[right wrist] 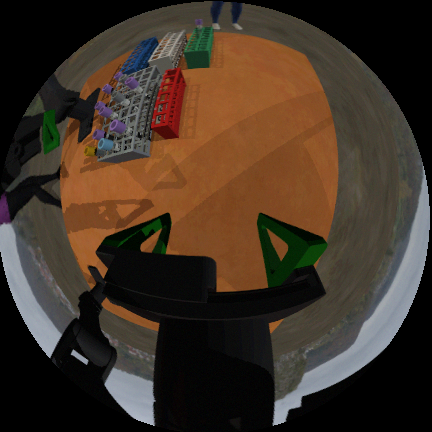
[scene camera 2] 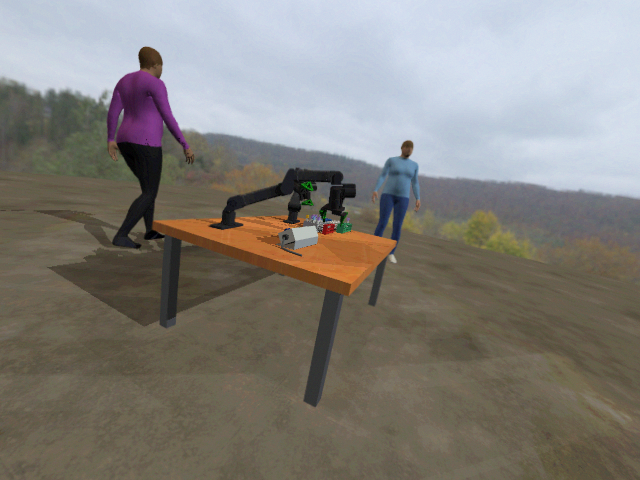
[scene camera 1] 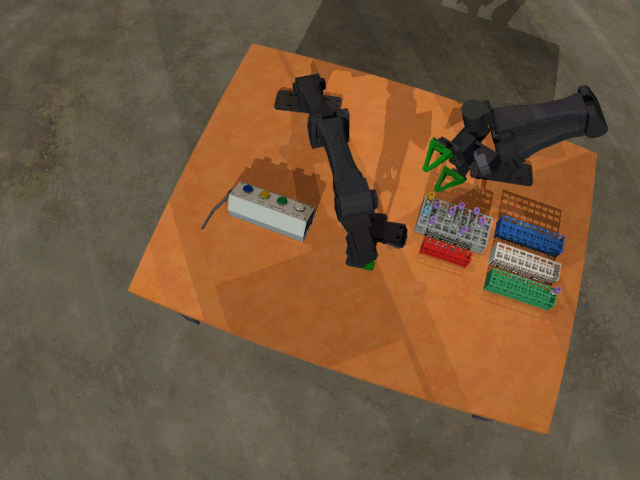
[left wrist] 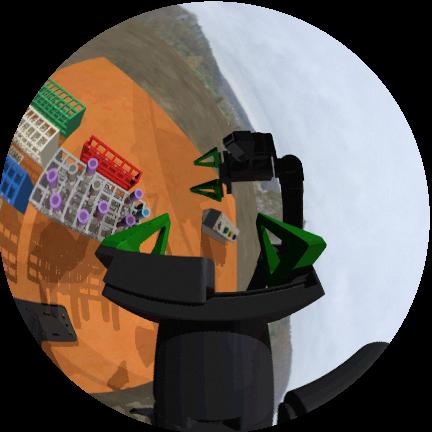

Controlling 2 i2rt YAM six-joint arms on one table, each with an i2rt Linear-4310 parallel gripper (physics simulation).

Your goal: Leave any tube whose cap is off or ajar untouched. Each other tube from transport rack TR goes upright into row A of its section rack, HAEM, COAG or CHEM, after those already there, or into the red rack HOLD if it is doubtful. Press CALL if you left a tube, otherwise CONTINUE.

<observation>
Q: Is my left gripper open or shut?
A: Open.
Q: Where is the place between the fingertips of my right gripper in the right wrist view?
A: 213, 217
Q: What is my right gripper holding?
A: Nothing.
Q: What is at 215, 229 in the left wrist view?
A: A grey button box.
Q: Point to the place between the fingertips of my left gripper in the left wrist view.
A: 212, 217
</observation>
